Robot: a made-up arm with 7 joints.
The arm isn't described. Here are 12 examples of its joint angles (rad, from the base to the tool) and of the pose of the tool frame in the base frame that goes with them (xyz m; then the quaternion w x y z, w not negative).
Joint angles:
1: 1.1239 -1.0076 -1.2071 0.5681 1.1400 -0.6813 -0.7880
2: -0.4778 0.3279 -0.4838 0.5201 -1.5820 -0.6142 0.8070
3: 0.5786 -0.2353 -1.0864 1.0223 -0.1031 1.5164 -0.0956
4: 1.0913 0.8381 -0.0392 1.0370 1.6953 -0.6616 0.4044
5: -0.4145 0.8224 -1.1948 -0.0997 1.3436 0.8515 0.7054
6: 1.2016 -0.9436 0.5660 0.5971 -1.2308 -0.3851 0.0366
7: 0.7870 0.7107 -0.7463 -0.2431 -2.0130 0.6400 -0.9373
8: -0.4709 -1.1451 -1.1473 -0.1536 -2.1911 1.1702 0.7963
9: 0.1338 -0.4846 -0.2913 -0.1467 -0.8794 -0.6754 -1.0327
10: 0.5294 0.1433 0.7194 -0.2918 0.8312 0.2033 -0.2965
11: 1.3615 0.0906 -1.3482 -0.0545 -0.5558 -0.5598 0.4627
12: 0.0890 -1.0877 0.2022 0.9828 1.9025 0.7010 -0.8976
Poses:
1: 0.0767 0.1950 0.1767 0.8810 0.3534 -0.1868 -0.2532
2: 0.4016 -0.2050 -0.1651 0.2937 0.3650 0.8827 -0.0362
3: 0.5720 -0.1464 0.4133 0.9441 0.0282 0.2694 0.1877
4: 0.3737 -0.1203 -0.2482 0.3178 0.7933 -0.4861 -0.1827
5: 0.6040 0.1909 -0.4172 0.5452 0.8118 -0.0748 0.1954
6: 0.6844 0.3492 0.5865 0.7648 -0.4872 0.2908 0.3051
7: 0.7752 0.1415 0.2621 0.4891 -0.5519 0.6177 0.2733
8: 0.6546 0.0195 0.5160 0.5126 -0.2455 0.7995 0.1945
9: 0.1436 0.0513 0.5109 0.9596 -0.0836 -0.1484 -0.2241
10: 0.7410 0.0284 -0.0279 0.3431 0.6984 -0.2153 0.5901
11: 0.3957 0.0454 0.5692 0.7210 -0.0834 0.2818 -0.6276
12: 0.4076 0.4257 0.1269 0.1942 0.9352 -0.2956 -0.0196
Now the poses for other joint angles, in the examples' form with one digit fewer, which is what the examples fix.
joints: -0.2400 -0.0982 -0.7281 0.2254 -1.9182 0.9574 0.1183
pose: 0.861 0.142 0.136 0.468 -0.132 0.702 0.520
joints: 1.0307 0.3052 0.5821 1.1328 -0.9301 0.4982 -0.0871
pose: 0.682 -0.448 0.134 0.747 0.109 0.622 0.210
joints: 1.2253 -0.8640 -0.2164 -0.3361 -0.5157 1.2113 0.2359
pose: 0.354 0.682 0.338 0.142 -0.579 0.235 0.768
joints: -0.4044 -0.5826 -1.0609 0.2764 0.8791 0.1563 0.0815
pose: 0.558 0.079 0.054 0.557 0.789 -0.186 0.181
